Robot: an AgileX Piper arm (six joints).
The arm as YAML. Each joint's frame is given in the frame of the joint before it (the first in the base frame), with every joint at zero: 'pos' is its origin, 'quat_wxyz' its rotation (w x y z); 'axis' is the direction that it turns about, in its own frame. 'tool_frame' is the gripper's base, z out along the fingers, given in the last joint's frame.
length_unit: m
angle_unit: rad
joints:
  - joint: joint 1
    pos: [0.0, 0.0, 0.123]
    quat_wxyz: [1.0, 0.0, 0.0, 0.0]
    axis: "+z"
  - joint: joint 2
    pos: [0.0, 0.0, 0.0]
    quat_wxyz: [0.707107, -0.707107, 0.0, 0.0]
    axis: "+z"
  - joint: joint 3
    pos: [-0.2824, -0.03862, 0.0]
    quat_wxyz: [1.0, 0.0, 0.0, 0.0]
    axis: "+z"
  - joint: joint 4
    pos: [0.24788, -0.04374, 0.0]
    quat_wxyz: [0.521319, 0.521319, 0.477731, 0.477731]
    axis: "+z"
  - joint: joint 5
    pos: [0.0, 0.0, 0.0]
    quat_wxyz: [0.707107, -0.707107, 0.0, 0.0]
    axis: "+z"
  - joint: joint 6
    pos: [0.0, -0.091, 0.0]
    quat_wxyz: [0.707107, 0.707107, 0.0, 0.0]
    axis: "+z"
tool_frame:
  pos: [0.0, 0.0, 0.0]
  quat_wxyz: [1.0, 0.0, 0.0, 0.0]
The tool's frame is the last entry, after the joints.
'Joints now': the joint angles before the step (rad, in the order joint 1, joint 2, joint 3, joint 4, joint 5, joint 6). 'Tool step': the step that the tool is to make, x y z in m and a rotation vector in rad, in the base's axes. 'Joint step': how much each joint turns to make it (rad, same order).
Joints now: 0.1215, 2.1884, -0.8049, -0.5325, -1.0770, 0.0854
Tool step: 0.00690, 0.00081, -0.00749, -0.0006, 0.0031, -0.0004
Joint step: 0.0000, 0.0358, -0.0345, 0.0000, 0.0017, 0.0007
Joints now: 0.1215, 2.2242, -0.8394, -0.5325, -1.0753, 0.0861
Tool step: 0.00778, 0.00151, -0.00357, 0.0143, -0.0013, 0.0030
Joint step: 0.0000, 0.0265, -0.0380, -0.0080, 0.0000, 0.0190
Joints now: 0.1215, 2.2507, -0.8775, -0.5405, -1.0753, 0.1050
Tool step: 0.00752, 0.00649, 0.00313, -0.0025, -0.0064, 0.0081
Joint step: 0.0162, 0.0024, -0.0369, 0.0012, 0.0272, 0.0113
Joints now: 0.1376, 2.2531, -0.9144, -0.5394, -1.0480, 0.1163
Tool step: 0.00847, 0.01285, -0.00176, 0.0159, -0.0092, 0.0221
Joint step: 0.0299, 0.0275, -0.0523, 0.0026, 0.0058, 0.0188
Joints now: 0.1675, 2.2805, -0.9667, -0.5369, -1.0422, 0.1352
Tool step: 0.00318, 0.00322, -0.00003, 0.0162, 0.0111, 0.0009
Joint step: 0.0069, 0.0063, -0.0181, -0.0018, 0.0096, 0.0266
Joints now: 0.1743, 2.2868, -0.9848, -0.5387, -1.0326, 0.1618
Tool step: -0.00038, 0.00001, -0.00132, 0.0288, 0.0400, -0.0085
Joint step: 0.0000, 0.0001, -0.0001, -0.0061, 0.0139, 0.0509
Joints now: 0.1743, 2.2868, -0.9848, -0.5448, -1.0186, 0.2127
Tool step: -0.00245, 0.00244, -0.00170, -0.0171, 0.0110, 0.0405
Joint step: 0.0000, 0.0000, 0.0000, -0.0478, 0.0116, 0.0089
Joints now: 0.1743, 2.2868, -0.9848, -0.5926, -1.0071, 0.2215
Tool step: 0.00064, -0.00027, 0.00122, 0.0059, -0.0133, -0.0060
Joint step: 0.0000, 0.0001, 0.0000, 0.0111, -0.0124, -0.0081
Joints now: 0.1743, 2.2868, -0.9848, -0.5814, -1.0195, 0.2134
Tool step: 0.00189, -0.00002, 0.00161, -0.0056, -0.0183, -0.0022
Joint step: 0.0000, 0.0000, -0.0062, 0.0073, -0.0043, -0.0158
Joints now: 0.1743, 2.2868, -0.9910, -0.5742, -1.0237, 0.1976
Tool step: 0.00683, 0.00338, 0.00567, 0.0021, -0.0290, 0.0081
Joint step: 0.0048, 0.0000, -0.0315, -0.0043, 0.0030, 0.0001
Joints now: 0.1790, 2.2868, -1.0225, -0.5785, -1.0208, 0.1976
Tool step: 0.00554, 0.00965, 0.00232, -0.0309, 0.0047, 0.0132
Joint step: 0.0238, 0.0000, -0.0364, -0.0017, 0.0563, -0.0006
